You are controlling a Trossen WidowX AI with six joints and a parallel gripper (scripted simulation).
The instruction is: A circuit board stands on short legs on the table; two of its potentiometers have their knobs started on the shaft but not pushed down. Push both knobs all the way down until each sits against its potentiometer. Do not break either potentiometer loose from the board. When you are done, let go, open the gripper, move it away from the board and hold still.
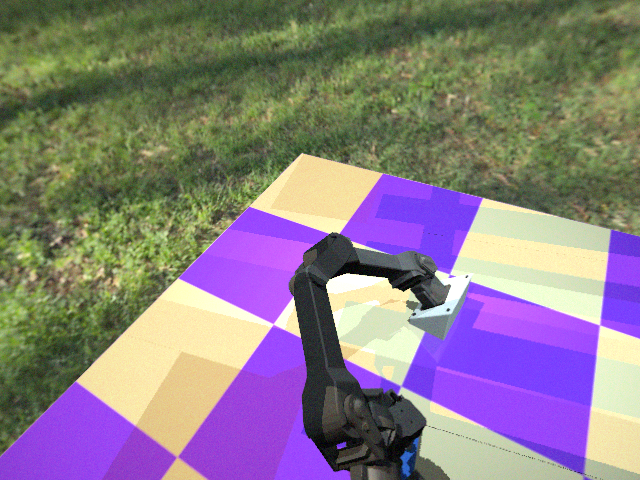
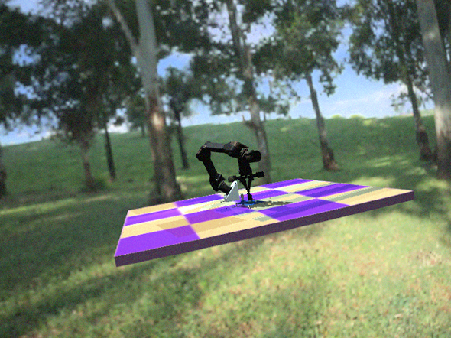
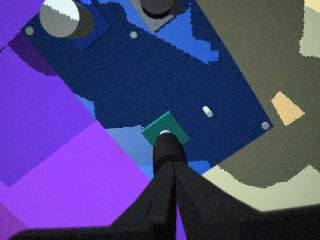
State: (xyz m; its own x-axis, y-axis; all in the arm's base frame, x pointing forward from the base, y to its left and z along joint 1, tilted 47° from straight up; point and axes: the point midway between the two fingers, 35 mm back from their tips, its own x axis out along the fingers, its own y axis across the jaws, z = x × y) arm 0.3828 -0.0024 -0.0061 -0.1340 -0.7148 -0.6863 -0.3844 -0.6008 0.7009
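The green potentiometer lies 3 cm below my gripper tip. The rest, counted from my gripper tip: white-topped knob 9 cm behind, 1 cm to the right, 3 cm below.
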